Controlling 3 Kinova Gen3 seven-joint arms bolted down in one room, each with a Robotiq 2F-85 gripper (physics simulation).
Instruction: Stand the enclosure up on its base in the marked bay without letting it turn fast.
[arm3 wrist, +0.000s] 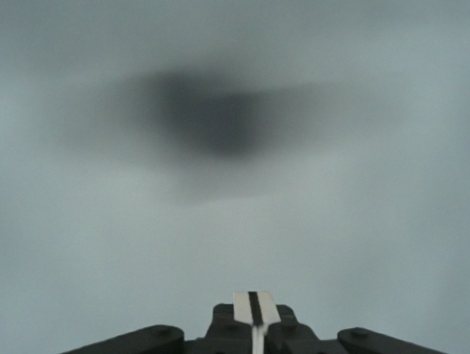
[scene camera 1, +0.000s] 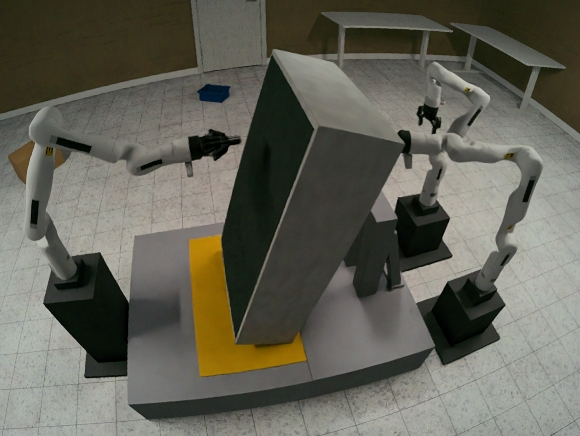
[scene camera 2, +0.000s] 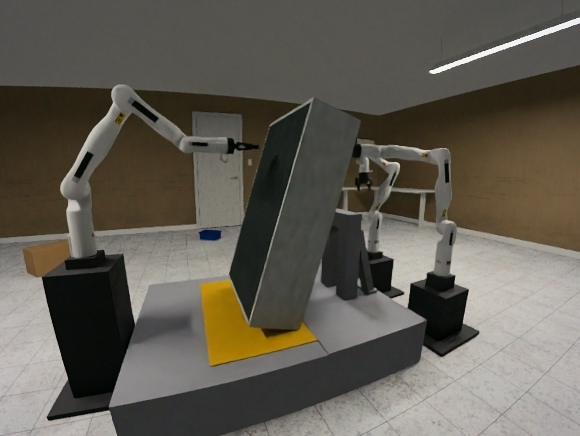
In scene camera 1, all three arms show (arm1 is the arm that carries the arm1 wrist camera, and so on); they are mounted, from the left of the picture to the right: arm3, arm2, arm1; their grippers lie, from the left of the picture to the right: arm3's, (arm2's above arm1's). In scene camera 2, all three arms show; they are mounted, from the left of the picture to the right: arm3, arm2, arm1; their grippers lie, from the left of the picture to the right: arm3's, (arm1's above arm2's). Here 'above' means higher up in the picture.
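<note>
The tall grey enclosure is tilted, its top leaning right and its lower end over the yellow marked bay. Its dark face is toward arm3. A dark patch shows under its lower end; the contact edge is unclear. Arm3's gripper is shut, pointing at the dark face, with a small gap in both scene views. Arm1's gripper is at the upper right face, its fingers hidden behind the enclosure. Arm2's gripper hangs open, away from the enclosure.
A grey platform carries the bay. Grey upright blocks with a dark brace stand right of the enclosure. A blue bin and a brown box are on the floor.
</note>
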